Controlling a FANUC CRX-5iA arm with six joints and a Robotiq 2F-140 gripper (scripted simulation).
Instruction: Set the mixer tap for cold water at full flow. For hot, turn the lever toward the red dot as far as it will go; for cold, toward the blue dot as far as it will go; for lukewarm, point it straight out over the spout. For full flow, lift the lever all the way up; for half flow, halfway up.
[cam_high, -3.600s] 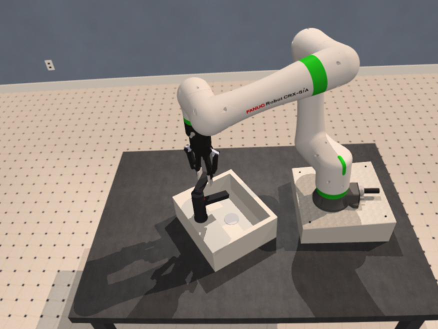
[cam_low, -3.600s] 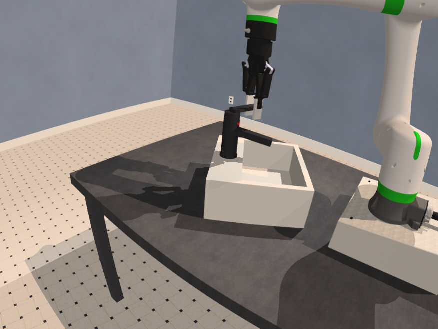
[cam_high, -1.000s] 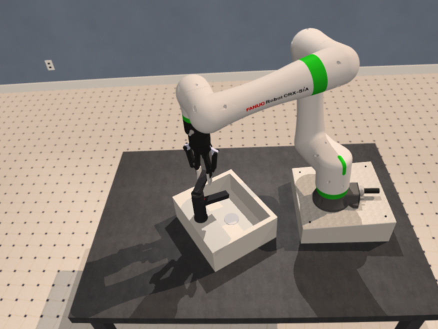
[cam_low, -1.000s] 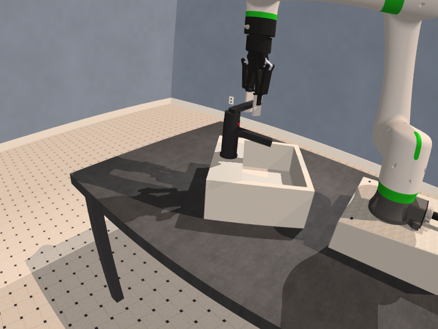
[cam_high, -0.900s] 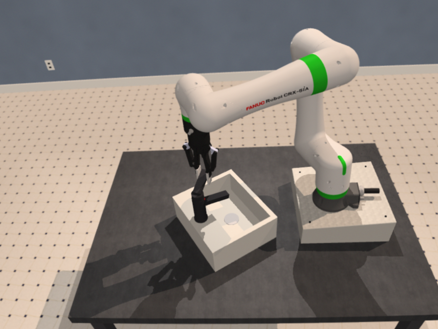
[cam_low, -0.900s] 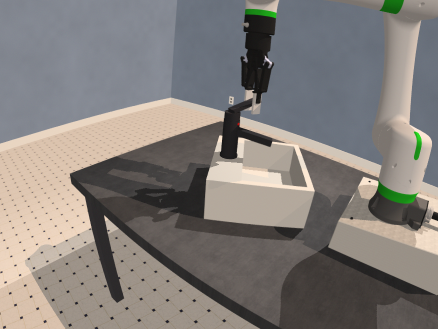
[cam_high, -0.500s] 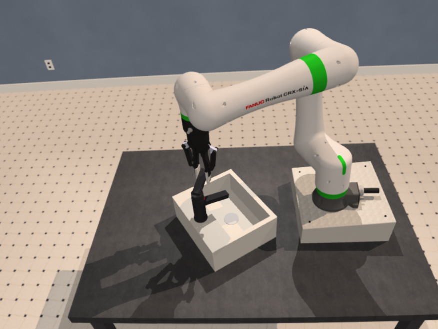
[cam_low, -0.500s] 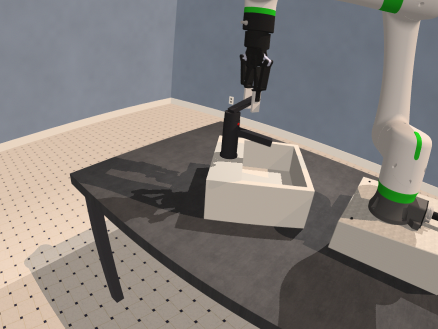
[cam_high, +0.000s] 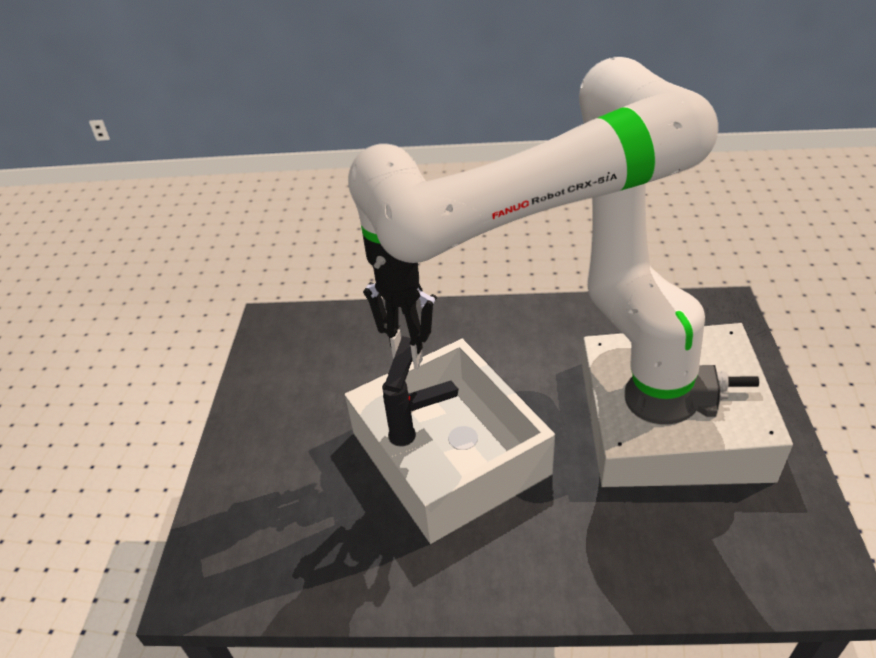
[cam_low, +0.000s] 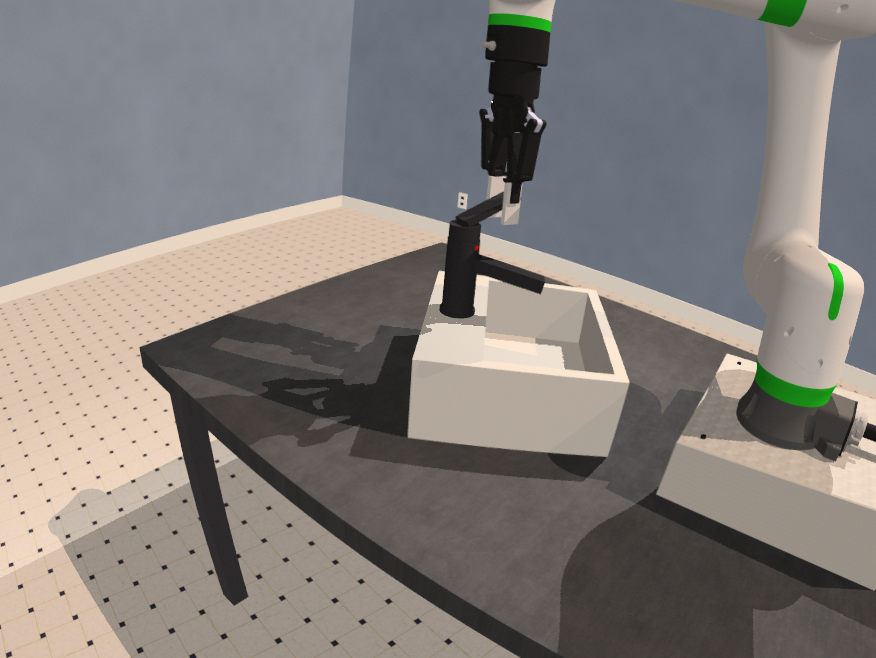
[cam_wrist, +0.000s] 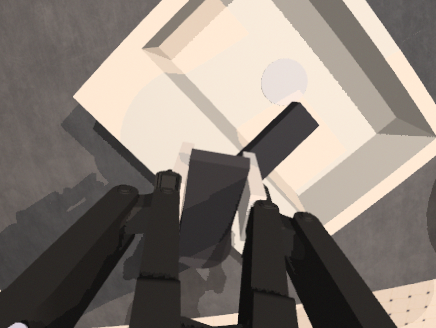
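Now: the lever 2 cm to the left of my hand, 1 cm below it and 1 cm ahead of it. Also, from my hand: white basin: 26 cm below, 8 cm behind, 1 cm to the right; black mixer tap: 6 cm below, 4 cm to the left.
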